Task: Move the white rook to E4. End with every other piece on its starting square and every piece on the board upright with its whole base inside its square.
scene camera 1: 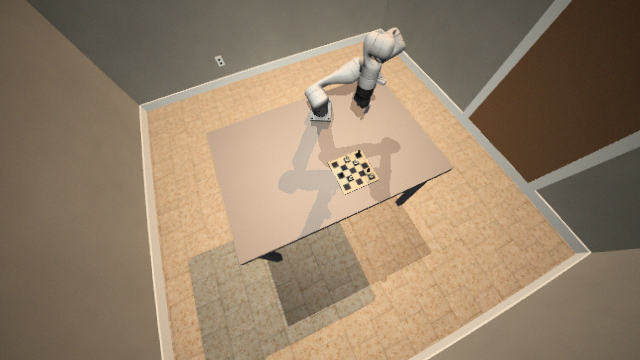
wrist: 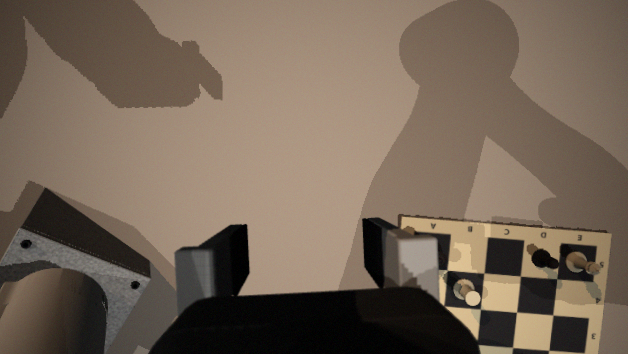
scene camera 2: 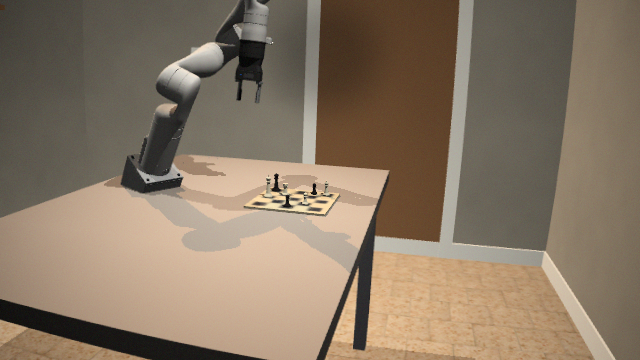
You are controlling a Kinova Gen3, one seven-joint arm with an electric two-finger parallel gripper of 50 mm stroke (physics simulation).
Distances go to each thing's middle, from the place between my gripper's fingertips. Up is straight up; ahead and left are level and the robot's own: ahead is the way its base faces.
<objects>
The chessboard (wrist: 519, 300) is 19 cm ahead of my hand, 11 cm to the right of it and 26 cm below it.
</objects>
